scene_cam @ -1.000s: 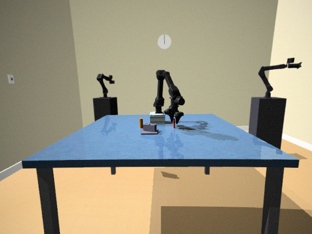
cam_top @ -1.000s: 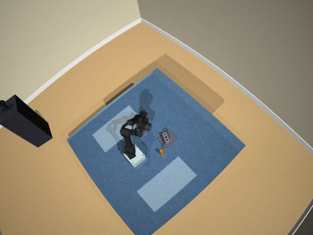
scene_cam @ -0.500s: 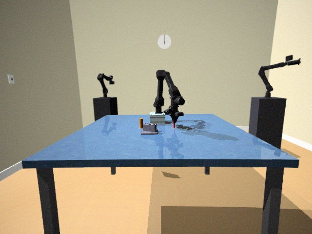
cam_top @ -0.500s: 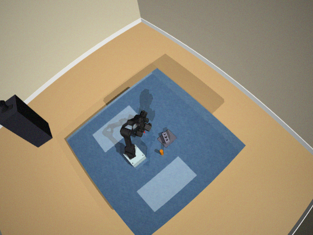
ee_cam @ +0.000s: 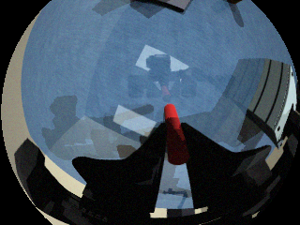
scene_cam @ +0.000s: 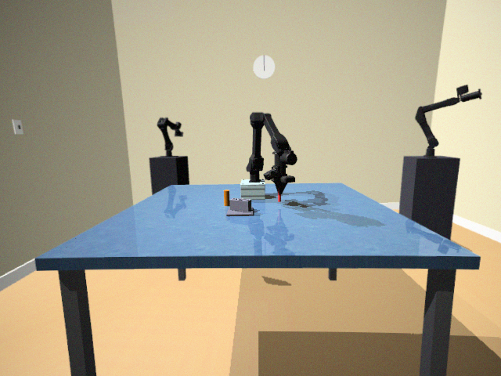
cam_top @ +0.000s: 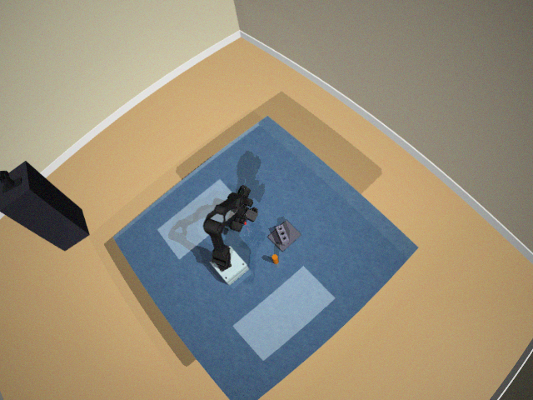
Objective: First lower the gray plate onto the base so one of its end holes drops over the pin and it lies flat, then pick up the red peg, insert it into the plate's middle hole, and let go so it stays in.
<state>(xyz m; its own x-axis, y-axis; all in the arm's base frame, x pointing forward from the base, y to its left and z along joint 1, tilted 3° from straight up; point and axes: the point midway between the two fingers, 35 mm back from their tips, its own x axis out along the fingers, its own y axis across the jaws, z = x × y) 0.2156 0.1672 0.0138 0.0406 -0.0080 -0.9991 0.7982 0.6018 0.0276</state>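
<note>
My gripper tip is 130 mm short of the gray plate, 180 mm to the left of it and 20 mm above it. Round my gripper tip: red peg: right at my gripper tip; then orange cylinder: 30 mm ahead, 270 mm to the right, 20 mm below; then base: 140 mm ahead, 160 mm to the right, 50 mm below.
</note>
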